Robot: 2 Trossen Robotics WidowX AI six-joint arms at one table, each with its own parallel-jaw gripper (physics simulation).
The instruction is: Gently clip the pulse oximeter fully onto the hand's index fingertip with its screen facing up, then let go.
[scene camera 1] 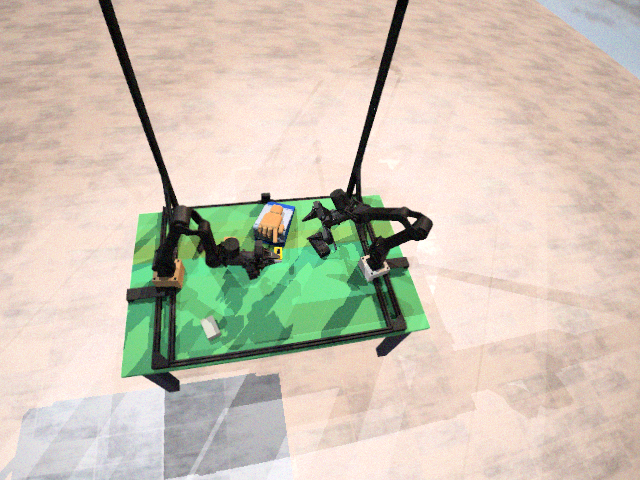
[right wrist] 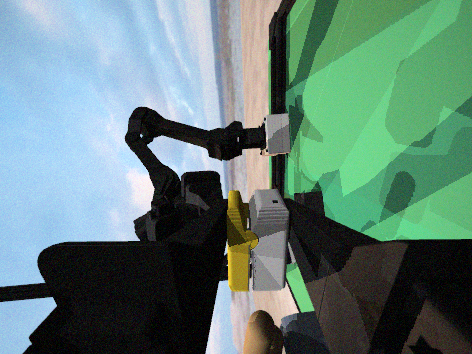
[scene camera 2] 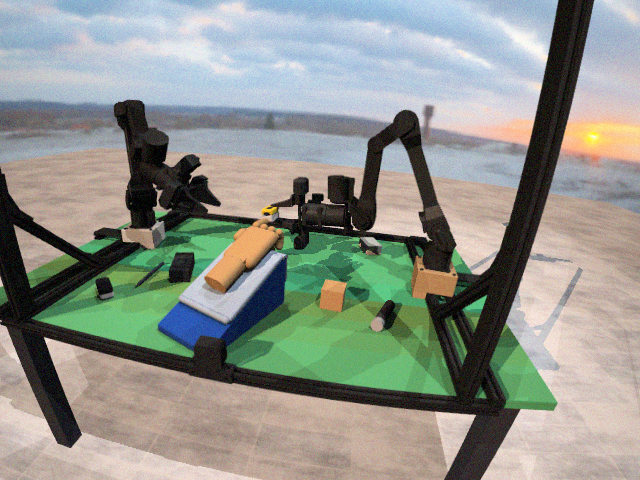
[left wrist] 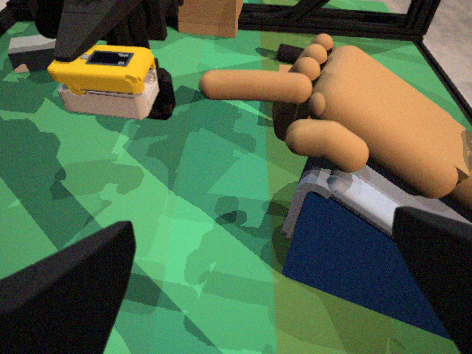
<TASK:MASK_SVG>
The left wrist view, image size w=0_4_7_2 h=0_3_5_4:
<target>my left gripper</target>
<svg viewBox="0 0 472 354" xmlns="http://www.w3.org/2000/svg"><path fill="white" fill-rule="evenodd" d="M131 221L117 221L34 264L0 279L0 354L104 353L127 290L136 252L136 240ZM396 207L393 217L392 235L411 275L461 354L472 354L472 225L411 206Z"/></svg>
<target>my right gripper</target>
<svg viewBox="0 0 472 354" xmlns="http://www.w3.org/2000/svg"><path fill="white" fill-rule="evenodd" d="M154 58L159 92L146 119L167 120L172 116L176 105L172 77L166 69L159 68L158 58ZM24 0L34 19L38 32L46 38L56 39L53 55L58 62L72 62L98 41L106 41L107 45L142 47L150 50L148 40L165 41L167 37L165 16L177 17L179 13L177 0Z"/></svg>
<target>pulse oximeter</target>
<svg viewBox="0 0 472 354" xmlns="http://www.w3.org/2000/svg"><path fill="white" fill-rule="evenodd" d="M47 68L51 78L56 82L62 83L57 91L66 111L142 120L142 118L146 118L149 115L159 92L154 56L151 50L142 47L94 45L72 62L58 62L54 59Z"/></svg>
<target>grey block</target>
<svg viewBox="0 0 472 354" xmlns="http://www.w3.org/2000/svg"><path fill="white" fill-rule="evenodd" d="M56 39L49 39L42 35L11 38L7 55L15 73L47 69L55 59L53 52Z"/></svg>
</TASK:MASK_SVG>
